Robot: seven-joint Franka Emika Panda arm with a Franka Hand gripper.
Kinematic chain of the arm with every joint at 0, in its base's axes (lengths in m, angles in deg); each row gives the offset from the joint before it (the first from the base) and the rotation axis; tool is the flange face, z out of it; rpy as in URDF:
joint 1: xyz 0 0 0.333 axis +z
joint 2: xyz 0 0 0 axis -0.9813 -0.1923 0
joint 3: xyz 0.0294 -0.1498 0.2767 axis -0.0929 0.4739 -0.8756
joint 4: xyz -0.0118 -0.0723 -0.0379 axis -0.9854 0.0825 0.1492
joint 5: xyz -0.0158 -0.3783 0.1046 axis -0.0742 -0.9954 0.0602
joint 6: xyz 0 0 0 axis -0.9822 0.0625 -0.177
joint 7: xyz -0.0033 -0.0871 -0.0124 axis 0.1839 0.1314 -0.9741
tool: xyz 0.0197 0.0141 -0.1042 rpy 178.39 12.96 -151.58
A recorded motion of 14 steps. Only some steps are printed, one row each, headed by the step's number.
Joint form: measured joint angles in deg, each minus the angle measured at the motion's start. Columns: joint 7, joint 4, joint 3, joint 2, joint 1, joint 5, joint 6.
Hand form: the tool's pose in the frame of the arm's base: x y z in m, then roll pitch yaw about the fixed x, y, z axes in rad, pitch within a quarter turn. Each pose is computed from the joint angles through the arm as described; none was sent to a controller.
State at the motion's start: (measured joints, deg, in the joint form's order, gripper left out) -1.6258 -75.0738 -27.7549 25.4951 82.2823 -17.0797 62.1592
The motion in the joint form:
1: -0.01 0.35 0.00 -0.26 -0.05 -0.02 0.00
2: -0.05 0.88 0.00 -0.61 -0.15 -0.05 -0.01
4: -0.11 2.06 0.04 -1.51 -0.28 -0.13 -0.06
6: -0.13 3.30 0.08 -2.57 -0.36 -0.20 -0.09
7: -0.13 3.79 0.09 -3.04 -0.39 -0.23 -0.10
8: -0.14 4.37 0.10 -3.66 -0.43 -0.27 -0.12
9: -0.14 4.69 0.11 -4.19 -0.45 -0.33 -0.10
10: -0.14 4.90 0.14 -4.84 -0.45 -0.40 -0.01
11: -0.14 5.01 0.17 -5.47 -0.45 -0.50 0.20
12: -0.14 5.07 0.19 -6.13 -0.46 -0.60 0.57
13: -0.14 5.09 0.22 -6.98 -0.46 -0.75 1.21
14: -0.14 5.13 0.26 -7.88 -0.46 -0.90 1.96
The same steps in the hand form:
1: 0.5044 0.1173 0.3161 -3.0769 -0.0053 -0.7872
2: 0.5075 0.1171 0.3168 -3.0739 -0.0064 -0.7880
4: 0.5140 0.1169 0.3172 -3.0694 -0.0073 -0.7892
6: 0.5208 0.1172 0.3165 -3.0658 -0.0069 -0.7904
7: 0.5234 0.1174 0.3158 -3.0651 -0.0063 -0.7908
8: 0.5265 0.1175 0.3142 -3.0651 -0.0047 -0.7912
9: 0.5282 0.1176 0.3117 -3.0674 -0.0023 -0.7911
10: 0.5293 0.1175 0.3073 -3.0719 0.0016 -0.7909
11: 0.5300 0.1174 0.3025 -3.0761 0.0049 -0.7903
12: 0.5307 0.1173 0.2974 -3.0790 0.0074 -0.7899
13: 0.5314 0.1172 0.2906 -3.0814 0.0094 -0.7889
14: 0.5323 0.1171 0.2836 -3.0825 0.0108 -0.7882

